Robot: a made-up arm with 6 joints.
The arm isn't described. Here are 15 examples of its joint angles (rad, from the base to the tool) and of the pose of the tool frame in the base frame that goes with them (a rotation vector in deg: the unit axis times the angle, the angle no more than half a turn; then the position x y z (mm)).
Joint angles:
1: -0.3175 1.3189 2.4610 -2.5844 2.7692 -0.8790
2: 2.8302 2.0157 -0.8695 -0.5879 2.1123 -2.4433
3: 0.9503 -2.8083 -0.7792 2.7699 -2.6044 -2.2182
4: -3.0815 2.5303 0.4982 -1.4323 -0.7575 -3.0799
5: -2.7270 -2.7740 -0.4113 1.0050 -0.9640 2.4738
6: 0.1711 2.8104 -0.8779 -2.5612 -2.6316 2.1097
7: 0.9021 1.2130 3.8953 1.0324 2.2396 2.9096
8: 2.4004 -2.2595 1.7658 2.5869 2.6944 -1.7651
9: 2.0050 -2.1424 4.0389 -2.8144 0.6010 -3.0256
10: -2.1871 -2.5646 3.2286 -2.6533 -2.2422 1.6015
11: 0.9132 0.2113 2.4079 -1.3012 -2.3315 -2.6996
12: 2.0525 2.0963 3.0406 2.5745 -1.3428 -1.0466
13: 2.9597 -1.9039 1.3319 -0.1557 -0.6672 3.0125
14: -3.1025 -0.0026 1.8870 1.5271 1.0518 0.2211
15: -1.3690 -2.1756 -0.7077 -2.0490 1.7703 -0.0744
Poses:
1: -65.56 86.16 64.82 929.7 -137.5 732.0
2: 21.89 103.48 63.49 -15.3 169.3 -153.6
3: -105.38 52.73 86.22 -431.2 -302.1 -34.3
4: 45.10 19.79 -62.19 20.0 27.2 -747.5
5: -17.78 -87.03 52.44 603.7 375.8 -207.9
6: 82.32 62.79 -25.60 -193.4 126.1 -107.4
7: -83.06 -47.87 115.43 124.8 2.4 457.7
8: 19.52 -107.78 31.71 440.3 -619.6 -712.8
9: -55.38 0.79 104.95 -142.4 -116.0 -309.1
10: -17.80 -63.51 -13.37 104.8 -139.3 -705.4
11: 57.98 101.32 40.37 30.9 -42.0 1299.6
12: 26.70 -44.97 -3.94 -498.9 612.1 297.4
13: 12.55 -34.32 -11.31 1132.2 -19.4 -77.9
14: 102.81 -91.98 1.34 338.2 21.4 1219.4
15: -54.19 157.79 8.23 22.0 324.0 271.3
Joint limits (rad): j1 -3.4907..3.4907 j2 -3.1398..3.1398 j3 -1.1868..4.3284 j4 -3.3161..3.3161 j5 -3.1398..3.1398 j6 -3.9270..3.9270
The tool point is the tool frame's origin. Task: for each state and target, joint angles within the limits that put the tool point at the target. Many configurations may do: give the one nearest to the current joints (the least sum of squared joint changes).
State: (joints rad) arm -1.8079 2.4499 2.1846 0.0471 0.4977 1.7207
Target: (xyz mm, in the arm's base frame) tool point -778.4 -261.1 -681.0
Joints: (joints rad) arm -2.6040 2.4002 1.7662 -0.3834 0.4977 1.7207
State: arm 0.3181 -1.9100 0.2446 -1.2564 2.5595 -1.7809
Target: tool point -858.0 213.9 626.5
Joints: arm -0.2895 -1.5842 0.7918 -1.3568 2.5595 -1.7809
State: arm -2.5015 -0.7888 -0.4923 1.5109 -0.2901 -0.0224
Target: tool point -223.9 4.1 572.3
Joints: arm -2.8265 -0.4870 -1.1006 1.1703 -0.2901 -0.0224
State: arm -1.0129 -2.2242 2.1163 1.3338 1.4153 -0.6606
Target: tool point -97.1 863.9 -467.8
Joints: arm -1.4892 -1.7818 2.1221 1.4303 1.4153 -0.6606
